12 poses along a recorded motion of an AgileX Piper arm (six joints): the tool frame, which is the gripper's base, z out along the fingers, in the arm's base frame.
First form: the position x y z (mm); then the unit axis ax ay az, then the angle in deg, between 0 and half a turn.
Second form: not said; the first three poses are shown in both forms.
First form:
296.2 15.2 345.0 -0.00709 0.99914 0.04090 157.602
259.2 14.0 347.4 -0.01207 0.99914 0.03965 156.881
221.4 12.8 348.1 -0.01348 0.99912 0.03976 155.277
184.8 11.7 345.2 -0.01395 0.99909 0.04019 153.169
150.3 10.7 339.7 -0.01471 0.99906 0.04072 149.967
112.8 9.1 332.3 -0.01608 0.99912 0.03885 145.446
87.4 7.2 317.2 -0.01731 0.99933 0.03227 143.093
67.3 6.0 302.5 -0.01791 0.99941 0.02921 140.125
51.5 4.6 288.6 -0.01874 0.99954 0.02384 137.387
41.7 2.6 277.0 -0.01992 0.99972 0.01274 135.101
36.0 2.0 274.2 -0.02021 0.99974 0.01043 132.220
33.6 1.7 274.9 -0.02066 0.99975 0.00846 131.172
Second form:
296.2 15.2 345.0 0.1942 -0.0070 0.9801 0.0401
259.2 14.0 347.4 0.2004 -0.0118 0.9789 0.0388
221.4 12.8 348.1 0.2141 -0.0132 0.9760 0.0388
184.8 11.7 345.2 0.2320 -0.0136 0.9718 0.0391
150.3 10.7 339.7 0.2591 -0.0142 0.9649 0.0393
112.8 9.1 332.3 0.2970 -0.0154 0.9540 0.0371
87.4 7.2 317.2 0.3165 -0.0164 0.9479 0.0306
67.3 6.0 302.5 0.3410 -0.0168 0.9395 0.0275
51.5 4.6 288.6 0.3634 -0.0175 0.9312 0.0222
41.7 2.6 277.0 0.3819 -0.0184 0.9240 0.0118
36.0 2.0 274.2 0.4050 -0.0185 0.9141 0.0095
33.6 1.7 274.9 0.4133 -0.0188 0.9104 0.0077

